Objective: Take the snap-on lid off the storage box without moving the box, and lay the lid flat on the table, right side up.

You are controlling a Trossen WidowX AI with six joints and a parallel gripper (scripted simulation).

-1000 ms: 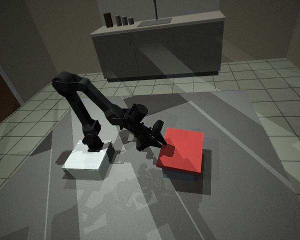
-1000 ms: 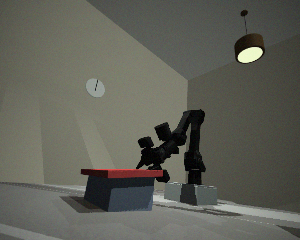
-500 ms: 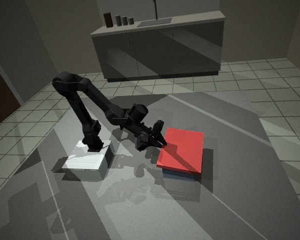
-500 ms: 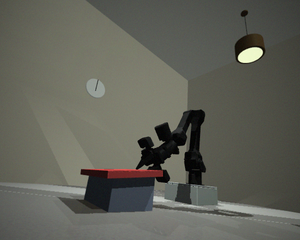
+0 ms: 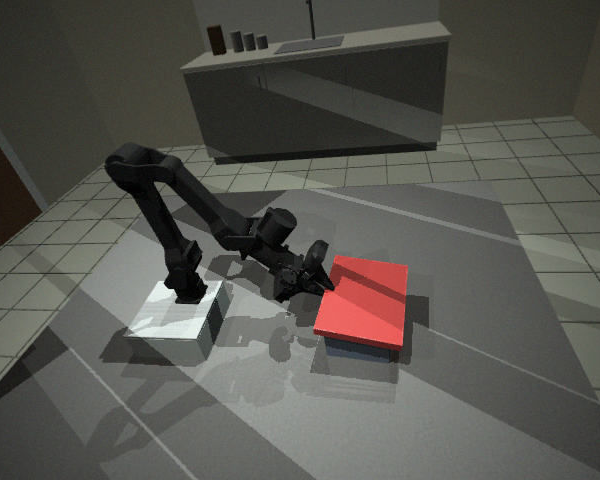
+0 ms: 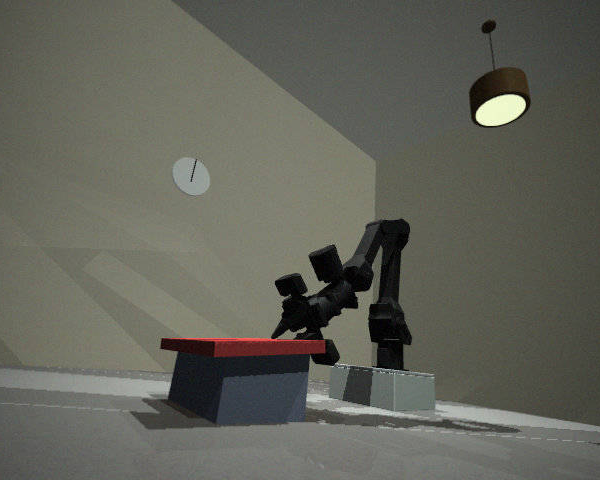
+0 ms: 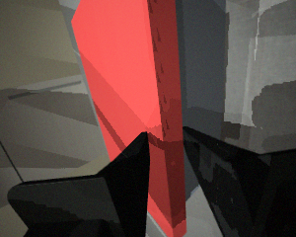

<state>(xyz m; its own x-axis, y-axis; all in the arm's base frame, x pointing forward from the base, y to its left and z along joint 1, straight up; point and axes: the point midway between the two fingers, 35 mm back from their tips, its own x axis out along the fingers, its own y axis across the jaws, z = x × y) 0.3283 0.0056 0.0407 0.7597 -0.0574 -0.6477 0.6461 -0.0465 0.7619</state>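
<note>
The red lid is 8 cm ahead of my gripper tip. Round my gripper tip: storage box 7 cm ahead, 5 cm below.
</note>
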